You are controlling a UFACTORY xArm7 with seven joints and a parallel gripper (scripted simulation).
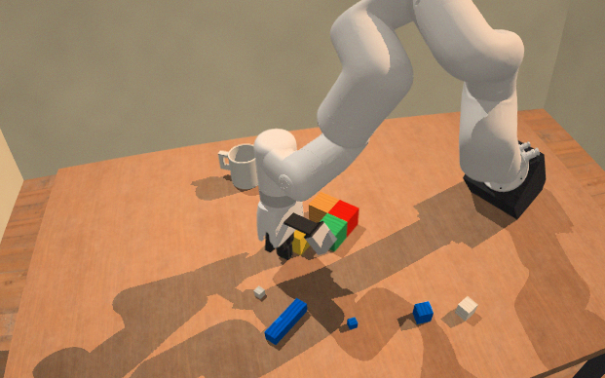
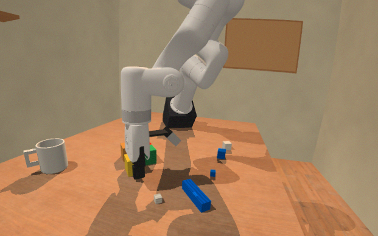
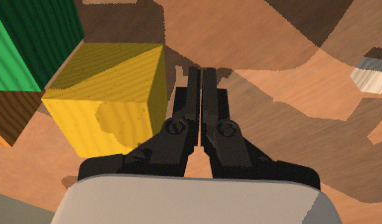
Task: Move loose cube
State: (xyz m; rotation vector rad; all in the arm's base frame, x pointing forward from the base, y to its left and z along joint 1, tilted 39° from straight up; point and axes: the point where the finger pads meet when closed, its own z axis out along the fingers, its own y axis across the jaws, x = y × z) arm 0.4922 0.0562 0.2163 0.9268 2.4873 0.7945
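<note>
My hand is 3 cm past the yellow cube and 4 cm to the left of it. From my hand the other things lie so: red cube (13 cm behind, 9 cm to the right); then green cube (10 cm behind, 5 cm to the right); then orange cube (9 cm behind, 12 cm to the right).
</note>
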